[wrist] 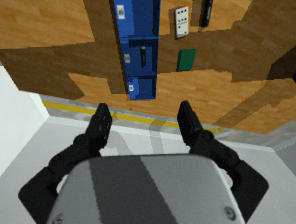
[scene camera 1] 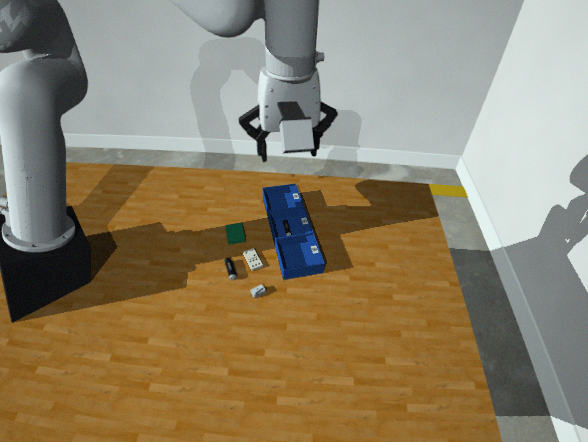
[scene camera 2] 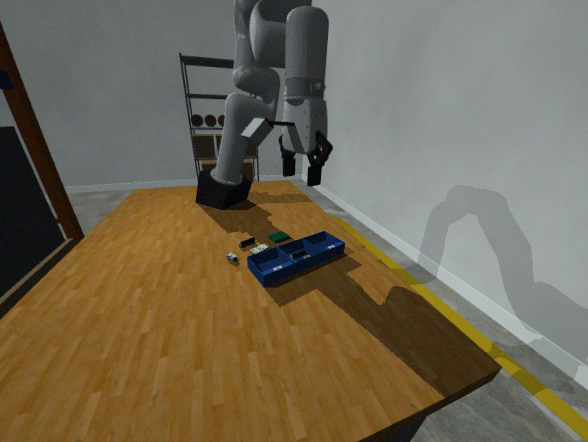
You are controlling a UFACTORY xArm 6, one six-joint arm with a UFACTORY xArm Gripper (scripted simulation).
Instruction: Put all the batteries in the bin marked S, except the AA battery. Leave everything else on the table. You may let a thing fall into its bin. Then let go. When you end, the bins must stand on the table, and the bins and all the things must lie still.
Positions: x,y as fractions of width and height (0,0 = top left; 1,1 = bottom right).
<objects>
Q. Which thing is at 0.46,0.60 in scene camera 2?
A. A long blue bin.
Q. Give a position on a long blue bin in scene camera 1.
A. At 0.51,0.58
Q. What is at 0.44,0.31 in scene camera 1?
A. My gripper.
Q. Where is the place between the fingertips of my gripper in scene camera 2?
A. At 0.51,0.41
</objects>
